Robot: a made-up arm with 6 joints. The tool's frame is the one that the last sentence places.
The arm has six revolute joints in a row. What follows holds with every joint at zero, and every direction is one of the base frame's.
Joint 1 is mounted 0.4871 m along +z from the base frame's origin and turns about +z.
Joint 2 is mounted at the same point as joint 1 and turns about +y.
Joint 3 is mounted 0.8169 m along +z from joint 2 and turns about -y.
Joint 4 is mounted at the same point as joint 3 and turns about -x.
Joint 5 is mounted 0.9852 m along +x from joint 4 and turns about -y.
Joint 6 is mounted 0.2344 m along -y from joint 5 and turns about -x.
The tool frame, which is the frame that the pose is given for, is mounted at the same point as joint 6; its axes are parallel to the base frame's.
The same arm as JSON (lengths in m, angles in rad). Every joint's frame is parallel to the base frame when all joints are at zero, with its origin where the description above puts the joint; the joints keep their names.
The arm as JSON. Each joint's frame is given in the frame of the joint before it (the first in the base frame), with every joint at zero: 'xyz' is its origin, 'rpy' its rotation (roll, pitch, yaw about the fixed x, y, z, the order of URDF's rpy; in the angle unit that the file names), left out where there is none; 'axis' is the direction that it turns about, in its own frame. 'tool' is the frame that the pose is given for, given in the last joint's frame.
{"units": {"length": "m", "angle": "rad"}, "joints": [
  {"name": "joint 1", "type": "revolute", "origin": {"xyz": [0.0, 0.0, 0.4871]}, "axis": "+z"},
  {"name": "joint 2", "type": "revolute", "origin": {"xyz": [0.0, 0.0, 0.0]}, "axis": "+y"},
  {"name": "joint 3", "type": "revolute", "origin": {"xyz": [0.0, 0.0, 0.8169]}, "axis": "-y"},
  {"name": "joint 4", "type": "revolute", "origin": {"xyz": [0.0, 0.0, 0.0]}, "axis": "-x"},
  {"name": "joint 5", "type": "revolute", "origin": {"xyz": [0.9852, 0.0, 0.0]}, "axis": "-y"},
  {"name": "joint 6", "type": "revolute", "origin": {"xyz": [0.0, -0.2344, 0.0]}, "axis": "-x"}
], "tool": {"origin": {"xyz": [0.0, 0.0, 0.0]}}}

